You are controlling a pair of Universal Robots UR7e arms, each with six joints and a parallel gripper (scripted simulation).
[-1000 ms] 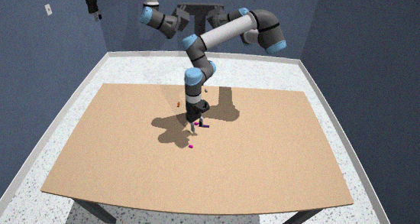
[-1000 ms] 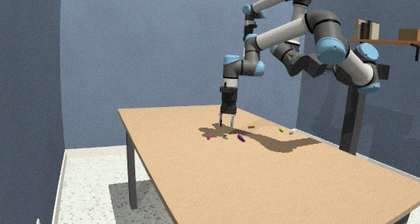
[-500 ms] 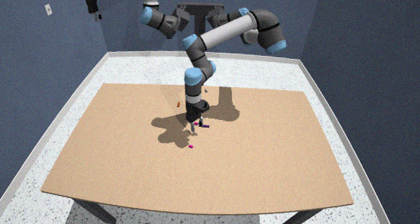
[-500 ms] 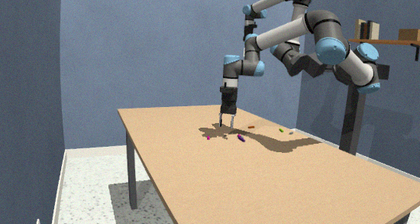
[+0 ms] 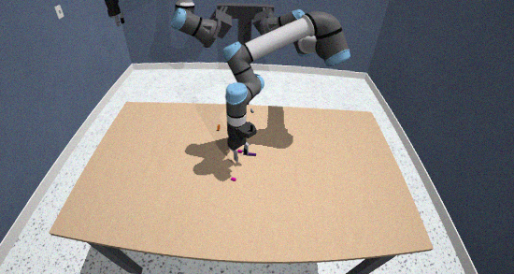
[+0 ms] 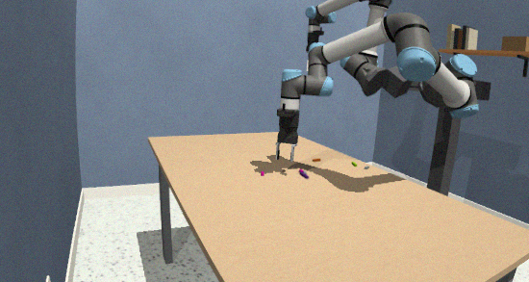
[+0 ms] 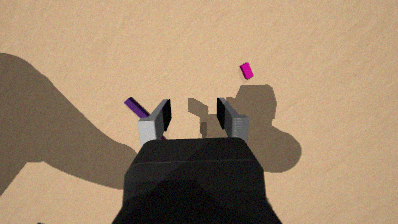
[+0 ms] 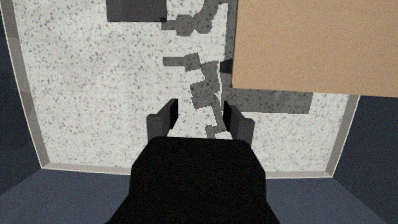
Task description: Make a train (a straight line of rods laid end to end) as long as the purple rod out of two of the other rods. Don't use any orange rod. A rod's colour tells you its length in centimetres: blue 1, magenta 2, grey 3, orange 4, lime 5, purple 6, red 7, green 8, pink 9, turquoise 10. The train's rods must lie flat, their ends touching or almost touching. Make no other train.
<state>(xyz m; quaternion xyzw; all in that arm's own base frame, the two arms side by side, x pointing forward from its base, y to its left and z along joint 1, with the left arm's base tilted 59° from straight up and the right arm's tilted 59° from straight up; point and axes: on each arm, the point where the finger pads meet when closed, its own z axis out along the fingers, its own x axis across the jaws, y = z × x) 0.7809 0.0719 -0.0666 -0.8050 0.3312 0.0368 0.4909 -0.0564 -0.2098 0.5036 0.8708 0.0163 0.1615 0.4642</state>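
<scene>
The orange rod lies 27 cm behind my left hand, 8 cm to the right of it and 8 cm below it. Round my left hand: lime rod (38 cm behind, 8 cm below, 5 cm to the left); then purple rod (8 cm below, 6 cm behind, 5 cm to the left).
</scene>
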